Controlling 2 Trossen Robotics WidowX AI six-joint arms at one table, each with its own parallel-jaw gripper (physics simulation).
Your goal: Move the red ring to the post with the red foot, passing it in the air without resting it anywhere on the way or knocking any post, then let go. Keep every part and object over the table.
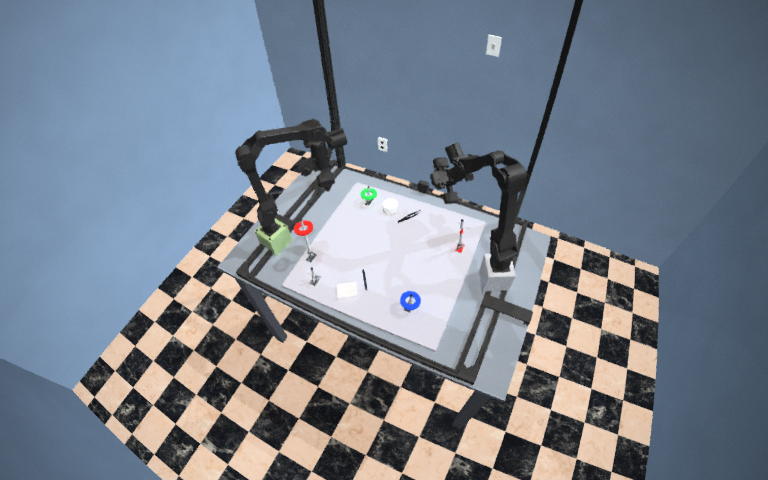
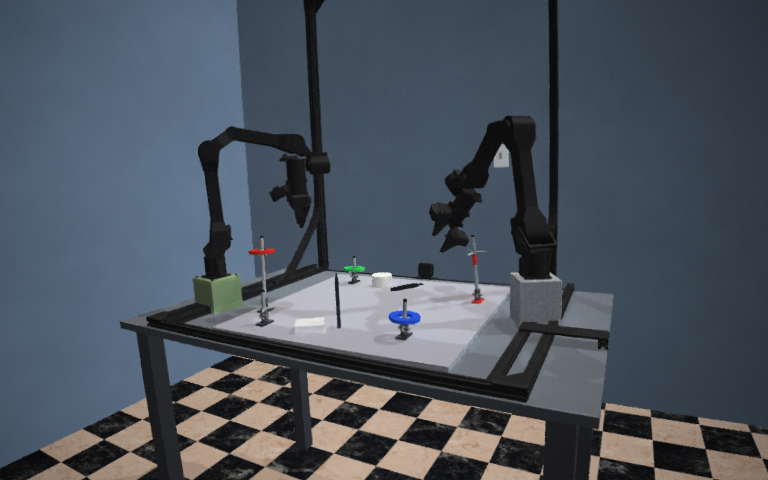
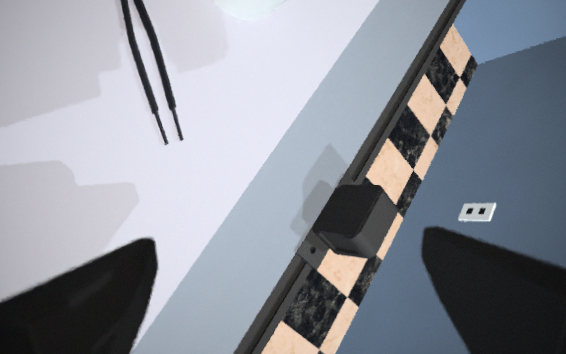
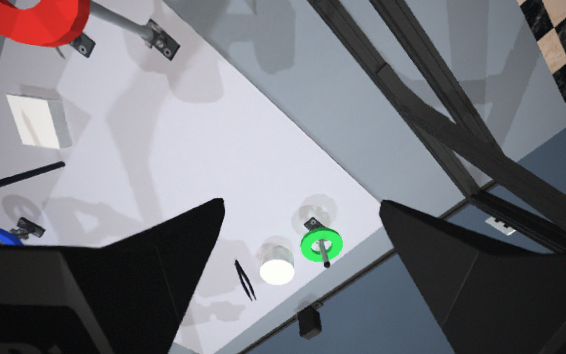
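Where they show: left gripper, fingertip midpoint: [image 1: 434,187] [image 2: 437,243] [image 3: 291,247]; right gripper, fingertip midpoint: [image 2: 300,226] [image 4: 302,206]; left arm's base, origin of the base link: [image 1: 499,264] [image 2: 535,276]; right arm's base, origin of the base link: [image 1: 270,228] [image 2: 216,276].
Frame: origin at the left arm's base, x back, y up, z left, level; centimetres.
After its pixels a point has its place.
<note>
The red ring [image 1: 303,233] @(x -70.0, y 6.7, z -10.9 cm) [image 2: 254,251] @(x -71.7, y 6.7, z -10.8 cm) [image 4: 62,27] @(x -68.6, y 6.2, z -16.5 cm) is around the upper part of a tall grey post [image 1: 309,246] @(x -70.2, y -3.7, z -13.0 cm) [image 2: 263,280] @(x -70.6, y -1.9, z -12.9 cm) [image 4: 120,21] @(x -70.5, y -1.8, z -13.9 cm) at the left of the mat. The post with the red foot [image 1: 461,240] @(x -11.5, y -4.5, z -14.8 cm) [image 2: 476,277] @(x -11.9, y -3.4, z -14.8 cm) stands upright at the mat's right, with a red band and no ring on it. My right gripper [image 1: 326,185] @(x -63.4, y 10.5, z -32.8 cm) [image 2: 301,224] @(x -63.4, y 10.5, z -32.8 cm) [image 4: 302,206] @(x -63.4, y 10.5, z -32.8 cm) is open and empty, in the air behind the red ring's post. My left gripper [image 1: 444,189] @(x -20.6, y 2.7, z -37.0 cm) [image 2: 440,240] @(x -20.6, y 2.7, z -37.0 cm) [image 3: 291,247] @(x -20.6, y 2.7, z -37.0 cm) is open and empty, in the air behind and left of the red-footed post.
A green ring [image 1: 363,195] @(x -50.4, y -5.4, z -41.6 cm) [image 4: 306,246] @(x -47.6, y -5.4, z -40.4 cm) and a blue ring [image 1: 402,302] @(x -35.1, y -5.5, z 10.9 cm) [image 2: 394,318] @(x -34.6, y -5.4, z 12.2 cm) sit on short posts. A short bare post [image 1: 312,273] @(x -67.7, y -4.7, z -1.2 cm) stands before the tall one. A white cylinder [image 1: 390,206] @(x -38.8, y -7.1, z -36.2 cm), tweezers [image 1: 408,216] @(x -31.2, y -10.5, z -33.3 cm), a white block [image 1: 346,290] @(x -55.3, y -8.6, z 3.8 cm) and a black pen [image 1: 364,279] @(x -48.3, y -2.9, z 2.8 cm) are on the mat.
</note>
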